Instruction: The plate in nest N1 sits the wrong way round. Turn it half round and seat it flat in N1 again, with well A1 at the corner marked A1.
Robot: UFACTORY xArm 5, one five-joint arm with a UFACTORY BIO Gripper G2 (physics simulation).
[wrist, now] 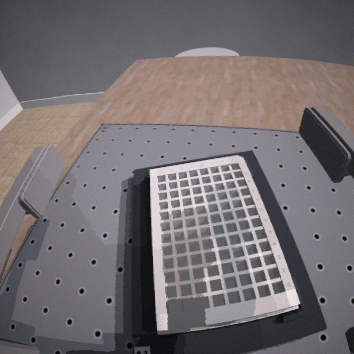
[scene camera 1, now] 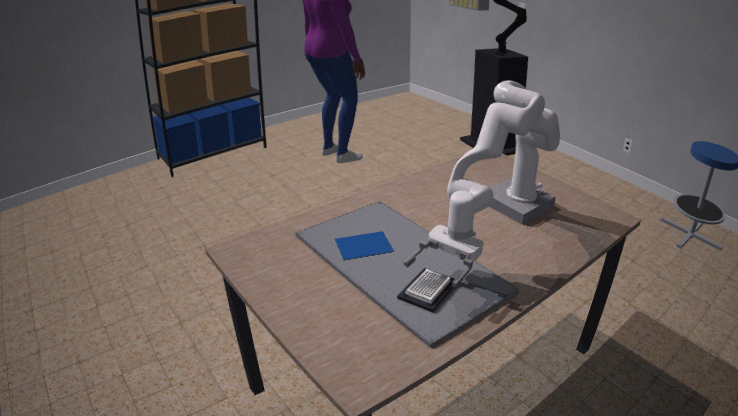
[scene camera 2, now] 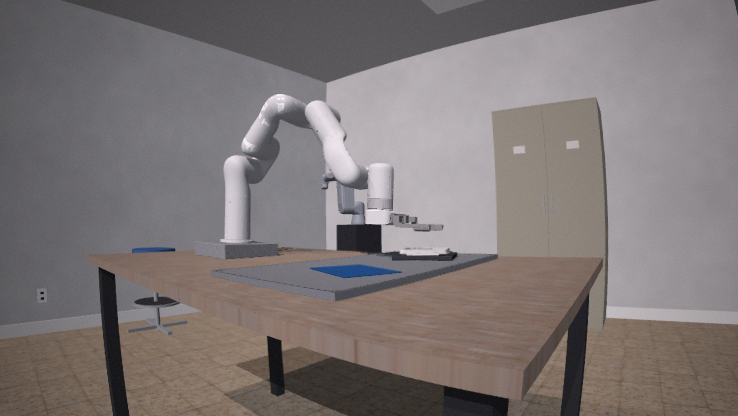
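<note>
The white plate lies in the black nest, wells up. In the wrist view its long sides run from near to far. Its far right corner looks cut off, and small marks run along its far and right edges, too small to read. The nest's A1 mark shows at its near left corner. I cannot tell whether the plate is fully flat. My gripper is open and empty, above the plate, with its fingers out beyond the plate's two long sides.
The nest stands on a grey perforated board. A flat blue sheet lies on the same board. The table carries the board and the arm's base. A person stands beyond the table.
</note>
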